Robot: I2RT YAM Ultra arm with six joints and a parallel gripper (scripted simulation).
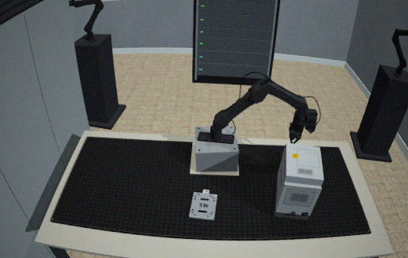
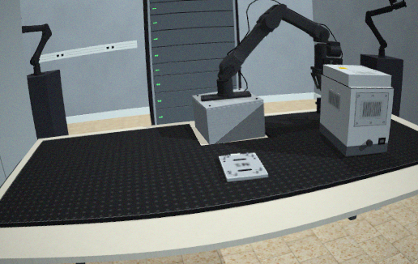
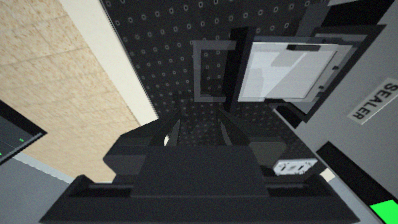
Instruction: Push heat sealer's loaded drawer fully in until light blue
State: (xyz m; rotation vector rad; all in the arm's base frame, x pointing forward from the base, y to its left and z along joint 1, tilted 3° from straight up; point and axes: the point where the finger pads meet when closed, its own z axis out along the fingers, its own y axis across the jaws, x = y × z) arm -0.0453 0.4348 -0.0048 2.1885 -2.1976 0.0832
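My gripper is now 11 cm short of the dark drawer, 8 cm above it and 2 cm to the right of it.
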